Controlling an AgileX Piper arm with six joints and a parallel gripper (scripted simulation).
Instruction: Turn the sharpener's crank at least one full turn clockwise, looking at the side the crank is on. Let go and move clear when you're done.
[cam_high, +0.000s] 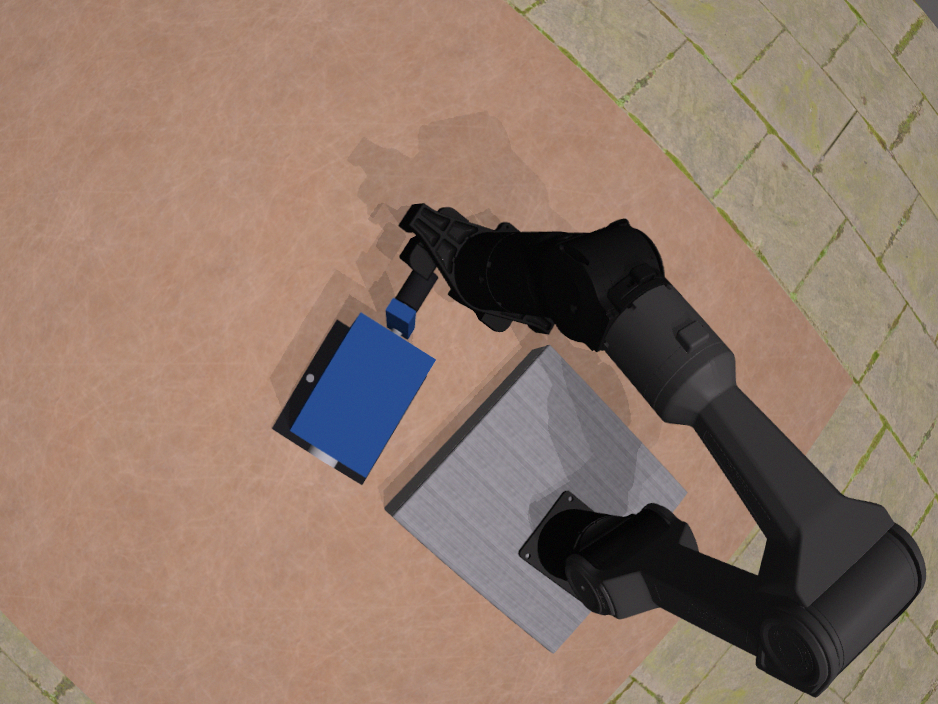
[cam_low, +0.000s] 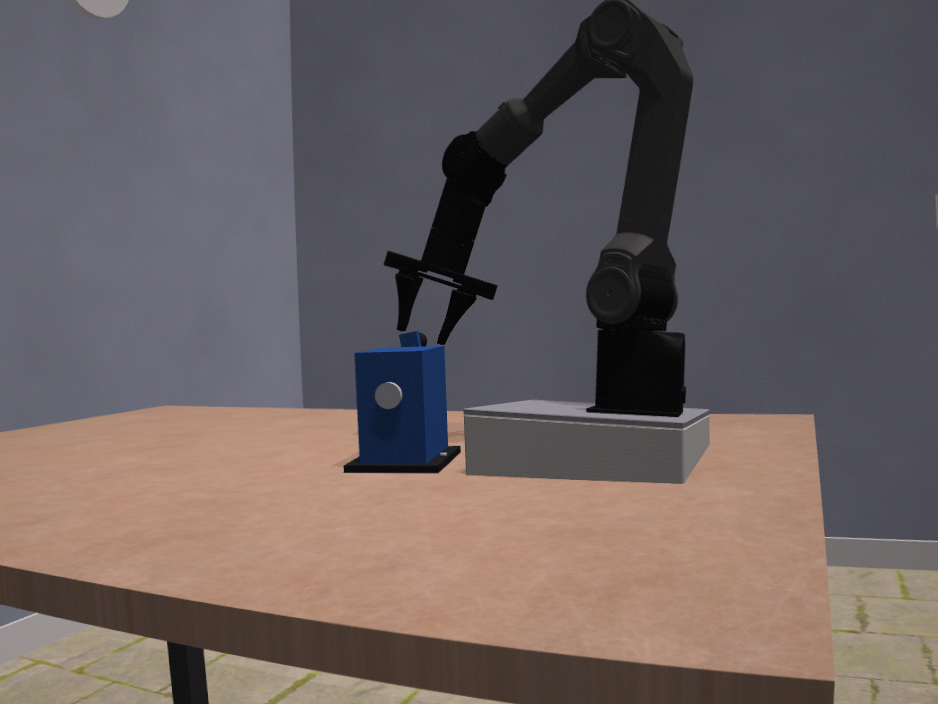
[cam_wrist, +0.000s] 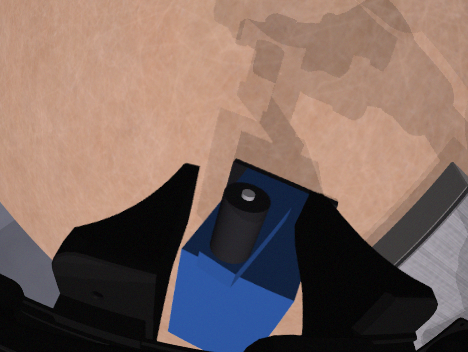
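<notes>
The black crank handle is 20 mm to the left of my hand and 10 mm below it. Round my hand: crank: 30 mm to the left, 20 mm below.
</notes>
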